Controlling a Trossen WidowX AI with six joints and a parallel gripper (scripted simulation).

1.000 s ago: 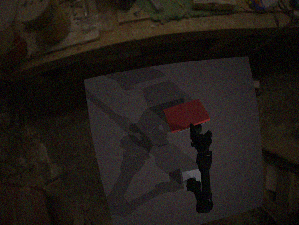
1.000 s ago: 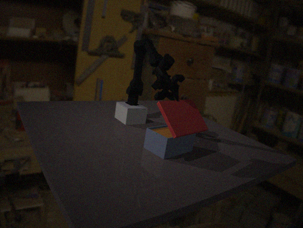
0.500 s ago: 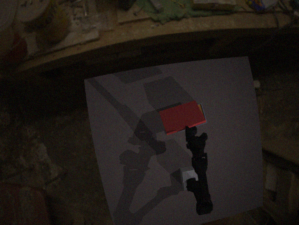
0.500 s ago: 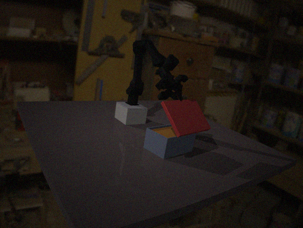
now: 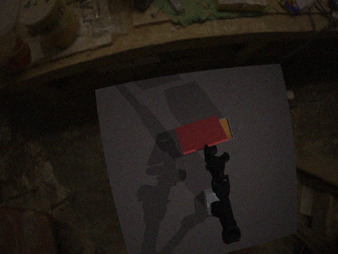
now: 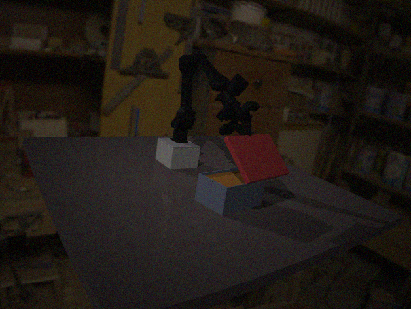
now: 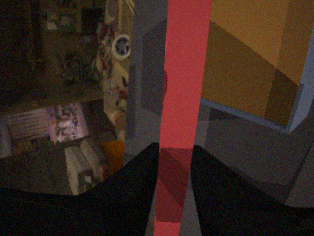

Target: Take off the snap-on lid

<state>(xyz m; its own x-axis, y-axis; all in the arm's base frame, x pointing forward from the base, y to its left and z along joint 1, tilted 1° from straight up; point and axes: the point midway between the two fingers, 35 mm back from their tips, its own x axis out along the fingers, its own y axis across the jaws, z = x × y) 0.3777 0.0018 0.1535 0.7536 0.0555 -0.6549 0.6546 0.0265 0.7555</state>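
The red lid is 6 cm ahead of my gripper tip and 5 cm below it. From my gripper tip the other things lie so: blue storage box 4 cm ahead, 9 cm to the right, 18 cm below.
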